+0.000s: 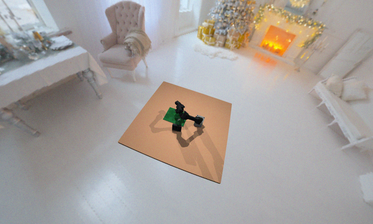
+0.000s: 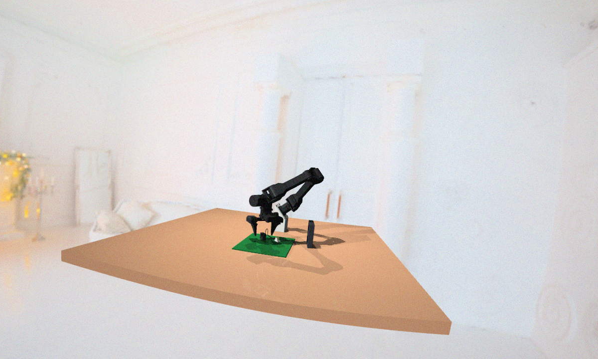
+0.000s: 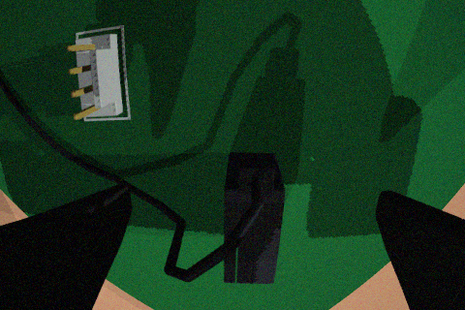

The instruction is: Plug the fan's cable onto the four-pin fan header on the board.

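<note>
The dark plug lies 10 mm to the right of my gripper tip, 10 mm below it and 10 mm behind it. Round my gripper tip: green board 50 mm ahead, 40 mm below, 30 mm to the left; then black fan 230 mm to the left, 40 mm behind, 30 mm above.
</note>
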